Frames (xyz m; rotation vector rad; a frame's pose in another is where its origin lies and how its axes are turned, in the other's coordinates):
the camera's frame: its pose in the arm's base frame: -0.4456 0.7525 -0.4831 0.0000 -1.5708 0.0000
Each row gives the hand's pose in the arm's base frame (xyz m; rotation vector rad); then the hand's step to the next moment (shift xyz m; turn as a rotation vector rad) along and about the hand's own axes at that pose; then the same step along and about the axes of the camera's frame.
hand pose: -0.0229 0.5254 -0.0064 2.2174 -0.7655 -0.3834
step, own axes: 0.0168 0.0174 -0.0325 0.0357 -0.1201 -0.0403
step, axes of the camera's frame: 0.0342 -0.0019 -0.0217 -0.0623 0.0652 -0.0959
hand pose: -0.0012 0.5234 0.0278 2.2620 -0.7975 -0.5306
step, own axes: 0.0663 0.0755 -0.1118 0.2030 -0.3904 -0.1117
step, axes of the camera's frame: 0.1209 -0.0373 -0.0811 -0.2288 0.1450 -0.3643
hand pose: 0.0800 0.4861 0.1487 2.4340 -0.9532 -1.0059
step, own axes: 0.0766 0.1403 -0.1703 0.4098 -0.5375 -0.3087
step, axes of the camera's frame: 0.1542 -0.1448 -0.0990 -0.2719 0.1174 -0.6815
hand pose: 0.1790 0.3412 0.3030 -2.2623 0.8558 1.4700
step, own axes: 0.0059 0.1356 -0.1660 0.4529 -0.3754 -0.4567
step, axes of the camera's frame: 0.0737 -0.1982 -0.0354 -0.2378 -0.1030 -0.6982
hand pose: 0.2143 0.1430 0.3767 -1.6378 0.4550 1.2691
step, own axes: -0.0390 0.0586 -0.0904 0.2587 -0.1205 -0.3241
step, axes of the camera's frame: 0.0055 -0.1137 0.0126 -0.1807 -0.1554 -0.3601
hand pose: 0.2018 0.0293 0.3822 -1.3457 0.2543 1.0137
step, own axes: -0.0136 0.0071 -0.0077 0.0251 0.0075 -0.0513
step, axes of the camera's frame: 0.0023 -0.0138 0.0100 -0.0359 -0.0347 -0.0287
